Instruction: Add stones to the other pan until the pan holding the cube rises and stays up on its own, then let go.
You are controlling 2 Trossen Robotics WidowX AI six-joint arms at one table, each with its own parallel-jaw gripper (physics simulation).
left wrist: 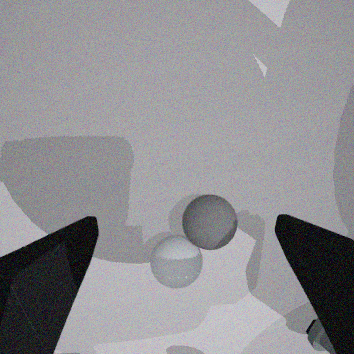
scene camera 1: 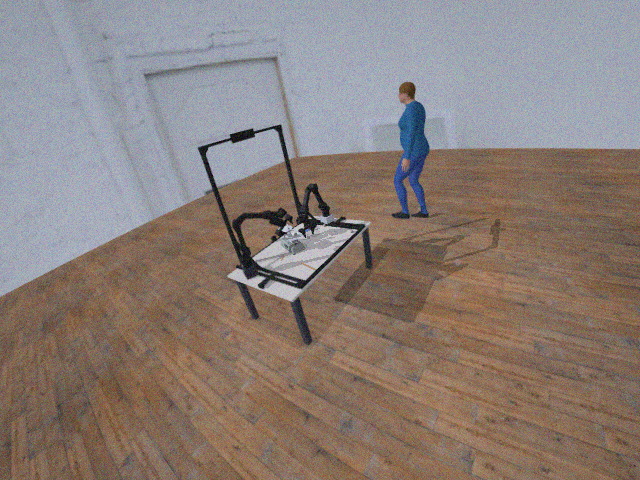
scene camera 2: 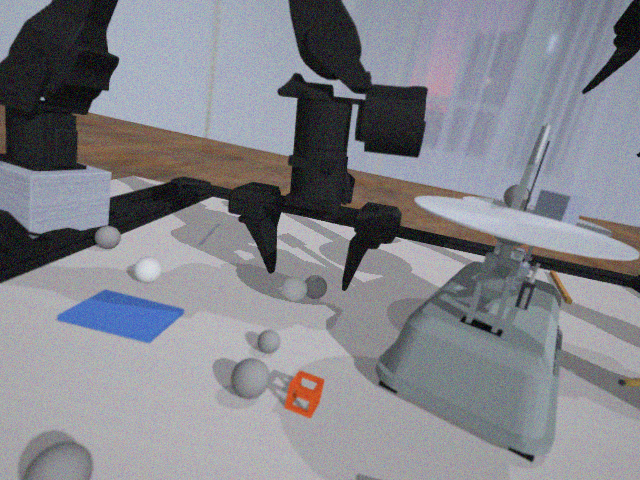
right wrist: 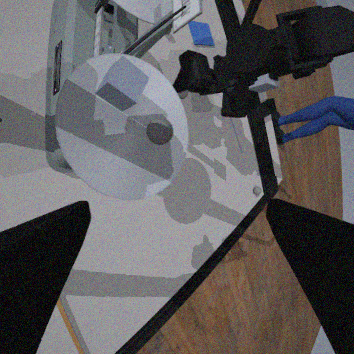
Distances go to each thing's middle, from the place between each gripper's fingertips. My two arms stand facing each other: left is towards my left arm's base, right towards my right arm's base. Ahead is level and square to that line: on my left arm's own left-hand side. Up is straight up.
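Offsets from my right hand: grey-blue cube point(scene camera 2: 559, 206), 50 mm to the left, 90 mm behind, 100 mm below; grey balance scale point(scene camera 2: 485, 349), 80 mm to the left, 140 mm behind, 140 mm below; orange wire-frame cube point(scene camera 2: 313, 396), 230 mm to the left, 310 mm behind, 240 mm below; blue flat pad point(scene camera 2: 112, 312), 410 mm to the left, 260 mm behind, 250 mm below. Farthest from my right hand of the things named here, going by their middles: blue flat pad.
Offsets from my left hand: blue flat pad, 13 cm to the left, 15 cm behind, 2 cm below; orange wire-frame cube, 5 cm to the right, 20 cm behind, 1 cm below; grey balance scale, 20 cm to the right, 3 cm behind, 10 cm above; grey-blue cube, 24 cm to the right, 2 cm ahead, 14 cm above. By its middle, orange wire-frame cube is nearer to my left hand than to my right hand.
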